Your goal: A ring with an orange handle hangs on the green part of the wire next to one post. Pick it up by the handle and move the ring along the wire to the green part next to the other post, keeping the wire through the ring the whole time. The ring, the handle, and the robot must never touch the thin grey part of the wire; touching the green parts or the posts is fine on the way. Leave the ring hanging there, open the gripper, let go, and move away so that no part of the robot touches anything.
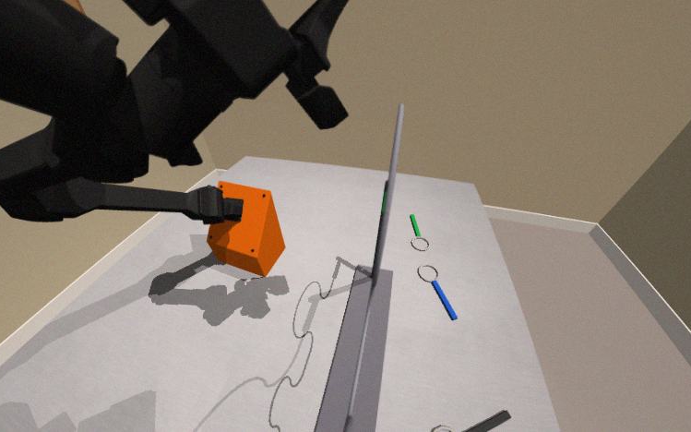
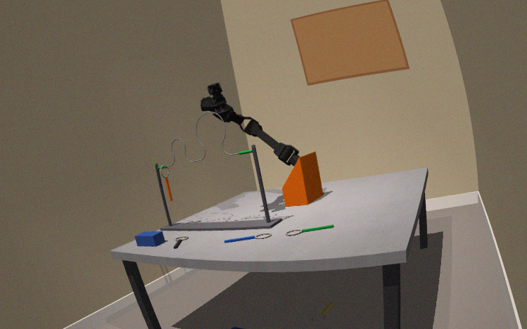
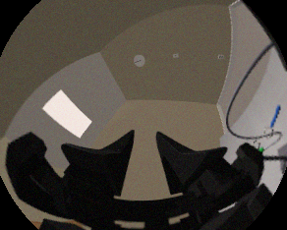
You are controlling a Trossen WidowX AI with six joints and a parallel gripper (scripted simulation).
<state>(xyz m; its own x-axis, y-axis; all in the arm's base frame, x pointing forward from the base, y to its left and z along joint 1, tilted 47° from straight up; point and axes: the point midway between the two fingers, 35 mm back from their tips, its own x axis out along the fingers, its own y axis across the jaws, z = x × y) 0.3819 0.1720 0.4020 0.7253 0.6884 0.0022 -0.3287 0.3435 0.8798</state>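
My gripper tip is 5 cm short of the orange-handled ring, 37 cm to the left of it and 37 cm above it. The rest, counted from my gripper tip: green-handled ring 17 cm ahead, 38 cm to the left, 62 cm below; then black-handled ring 28 cm ahead, 16 cm to the right, 62 cm below; then blue-handled ring 23 cm ahead, 18 cm to the left, 62 cm below.
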